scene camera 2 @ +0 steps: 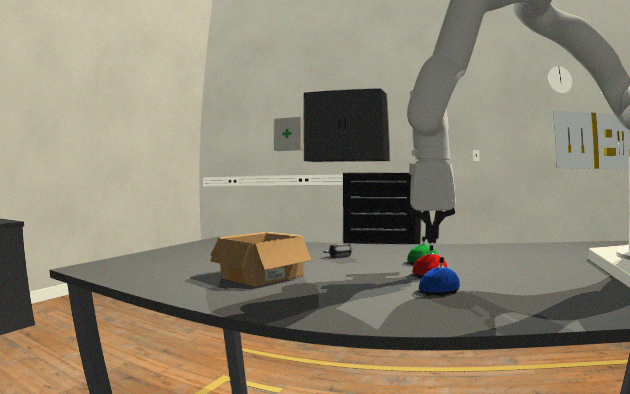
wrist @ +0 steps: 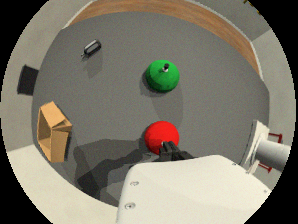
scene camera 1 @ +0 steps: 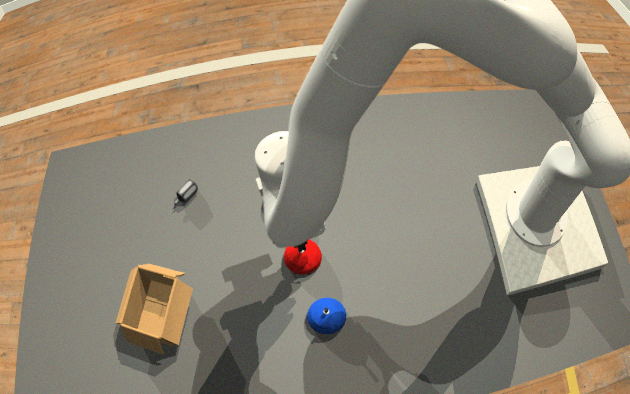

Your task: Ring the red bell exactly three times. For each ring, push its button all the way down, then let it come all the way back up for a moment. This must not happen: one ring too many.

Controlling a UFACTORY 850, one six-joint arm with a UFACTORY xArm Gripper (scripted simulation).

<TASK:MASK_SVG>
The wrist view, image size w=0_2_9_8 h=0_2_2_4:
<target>my gripper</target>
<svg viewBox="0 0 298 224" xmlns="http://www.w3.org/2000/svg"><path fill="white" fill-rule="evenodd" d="M116 224L244 224L261 207L271 191L245 169L223 156L211 155L196 158L186 151L180 151L173 141L163 141L163 148L159 148L159 158L152 161L152 163L140 163L129 166L120 196Z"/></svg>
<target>red bell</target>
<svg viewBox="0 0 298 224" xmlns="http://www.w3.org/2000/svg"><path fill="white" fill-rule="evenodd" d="M167 121L153 123L145 133L145 144L156 155L159 155L159 148L163 147L163 141L173 141L176 146L179 142L177 129Z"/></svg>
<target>green bell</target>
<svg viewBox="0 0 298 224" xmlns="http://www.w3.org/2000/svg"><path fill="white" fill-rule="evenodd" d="M152 62L148 66L145 75L150 88L162 93L172 91L179 82L180 75L177 67L167 60Z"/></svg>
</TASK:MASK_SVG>
